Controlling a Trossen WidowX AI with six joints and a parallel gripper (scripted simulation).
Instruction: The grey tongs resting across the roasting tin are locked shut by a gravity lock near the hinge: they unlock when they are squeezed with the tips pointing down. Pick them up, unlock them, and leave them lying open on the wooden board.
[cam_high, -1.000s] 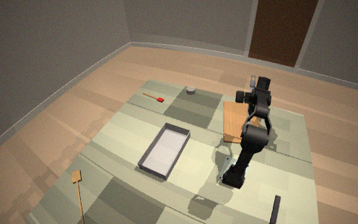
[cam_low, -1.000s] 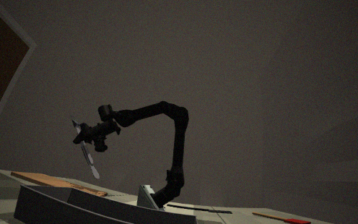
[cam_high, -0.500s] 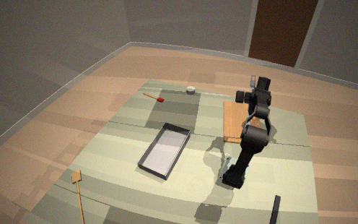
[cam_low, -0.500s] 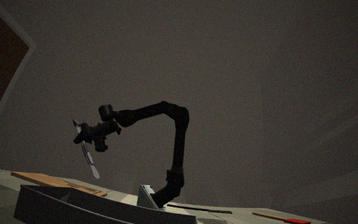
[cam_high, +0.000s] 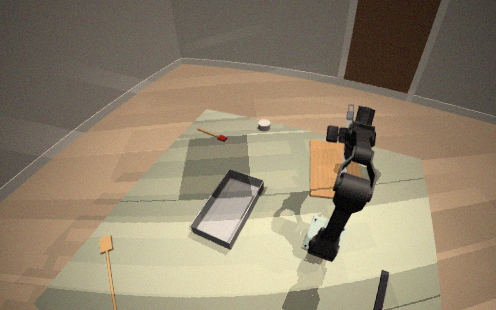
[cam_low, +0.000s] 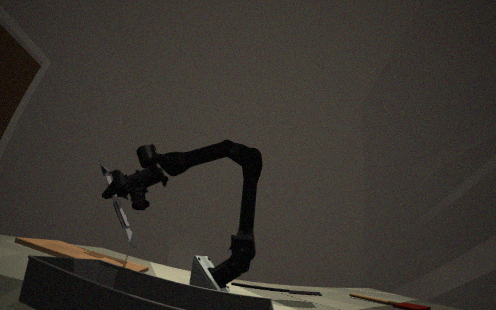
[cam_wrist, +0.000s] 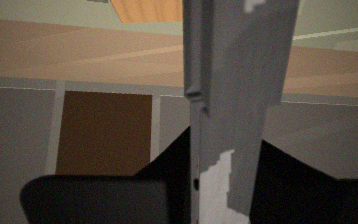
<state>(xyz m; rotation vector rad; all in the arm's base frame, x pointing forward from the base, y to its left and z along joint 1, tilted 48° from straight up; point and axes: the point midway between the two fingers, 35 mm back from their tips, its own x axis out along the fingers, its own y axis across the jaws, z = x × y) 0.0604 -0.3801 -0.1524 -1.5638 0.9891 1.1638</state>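
Right now my gripper tip is 20 cm above the wooden board and 1 cm to the left of it. From my gripper tip the other things lie so: dark bar 58 cm to the left, 30 cm behind, 20 cm below; then roasting tin 41 cm to the left, 31 cm ahead, 18 cm below.
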